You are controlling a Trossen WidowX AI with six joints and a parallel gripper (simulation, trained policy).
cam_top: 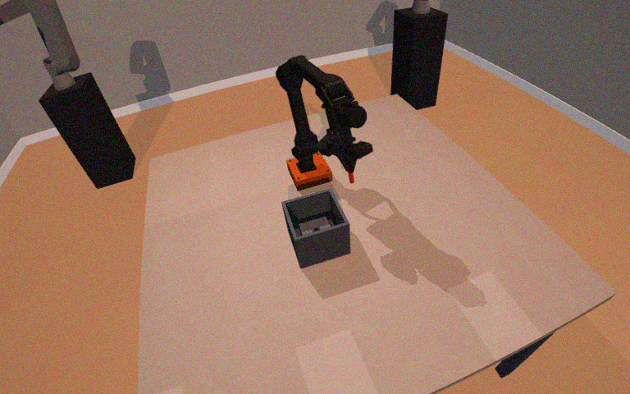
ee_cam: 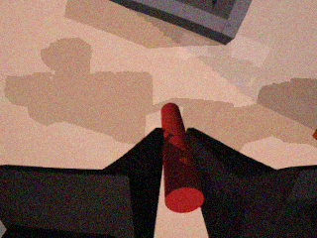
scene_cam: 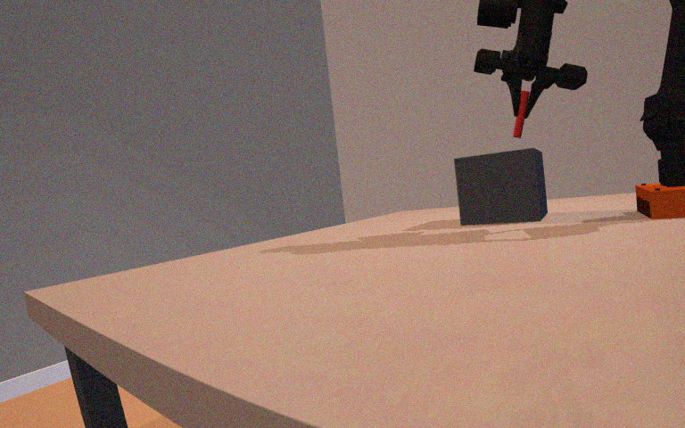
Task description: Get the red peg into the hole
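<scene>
Now: gripper tip 70 mm short of the pale plate, 140 mm to the left of it and 140 mm above it. From my gripper tip the other things lie so: red peg (right at my gripper tip).
</scene>
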